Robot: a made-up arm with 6 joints.
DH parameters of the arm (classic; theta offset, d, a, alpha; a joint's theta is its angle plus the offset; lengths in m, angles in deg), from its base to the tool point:
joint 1: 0 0.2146 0 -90
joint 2: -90 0 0.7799 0
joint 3: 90 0.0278 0 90
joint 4: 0 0.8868 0 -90
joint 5: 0 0 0 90
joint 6: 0 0.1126 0 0
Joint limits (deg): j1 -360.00..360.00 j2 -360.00..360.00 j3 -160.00..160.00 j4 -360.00..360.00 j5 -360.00..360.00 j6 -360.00..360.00
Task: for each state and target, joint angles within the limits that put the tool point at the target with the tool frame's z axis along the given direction. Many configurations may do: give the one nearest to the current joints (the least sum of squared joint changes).
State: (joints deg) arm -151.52 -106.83 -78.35 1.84 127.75 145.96
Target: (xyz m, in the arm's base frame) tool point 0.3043 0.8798 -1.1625 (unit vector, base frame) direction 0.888 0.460 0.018
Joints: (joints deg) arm -101.99 -133.97 -26.87 51.94 78.98 145.96
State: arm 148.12 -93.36 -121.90 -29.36 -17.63 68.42
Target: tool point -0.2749 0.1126 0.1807 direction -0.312 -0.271 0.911
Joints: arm 143.46 -144.03 -159.88 -29.74 -54.40 68.42
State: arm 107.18 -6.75 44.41 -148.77 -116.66 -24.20
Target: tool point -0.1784 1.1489 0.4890 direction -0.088 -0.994 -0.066
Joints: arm 96.36 35.87 77.39 -156.15 -150.75 -24.20
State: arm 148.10 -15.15 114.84 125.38 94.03 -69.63
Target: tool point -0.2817 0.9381 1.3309 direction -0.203 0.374 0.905
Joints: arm 104.41 5.74 68.66 172.25 50.15 -69.63
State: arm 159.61 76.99 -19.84 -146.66 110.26 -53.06
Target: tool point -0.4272 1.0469 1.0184 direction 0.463 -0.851 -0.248
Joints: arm 111.47 84.47 -53.03 -170.20 135.49 -53.06
